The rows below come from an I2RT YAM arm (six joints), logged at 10 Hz.
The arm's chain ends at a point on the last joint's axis. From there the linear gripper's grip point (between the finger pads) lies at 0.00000 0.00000 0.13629 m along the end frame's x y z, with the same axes.
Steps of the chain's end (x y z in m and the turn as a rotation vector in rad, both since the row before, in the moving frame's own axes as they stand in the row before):
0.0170, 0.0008, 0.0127, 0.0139, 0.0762, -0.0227
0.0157, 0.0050, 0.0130, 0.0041, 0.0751, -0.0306
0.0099, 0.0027, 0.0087, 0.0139, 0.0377, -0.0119
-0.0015, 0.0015, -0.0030, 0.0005, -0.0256, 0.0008
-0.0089, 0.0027, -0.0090, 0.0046, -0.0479, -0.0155
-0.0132, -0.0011, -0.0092, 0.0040, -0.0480, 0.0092
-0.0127, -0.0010, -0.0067, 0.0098, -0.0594, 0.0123
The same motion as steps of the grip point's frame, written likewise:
0.0274, -0.0012, 0.0123, 0.0139, 0.0762, -0.0227
0.0259, 0.0043, 0.0126, 0.0041, 0.0751, -0.0306
0.0150, 0.0008, 0.0086, 0.0139, 0.0377, -0.0119
-0.0050, 0.0014, -0.0030, 0.0005, -0.0256, 0.0008
-0.0154, 0.0021, -0.0092, 0.0046, -0.0479, -0.0155
-0.0197, -0.0017, -0.0094, 0.0040, -0.0480, 0.0092
-0.0208, -0.0024, -0.0069, 0.0098, -0.0594, 0.0123

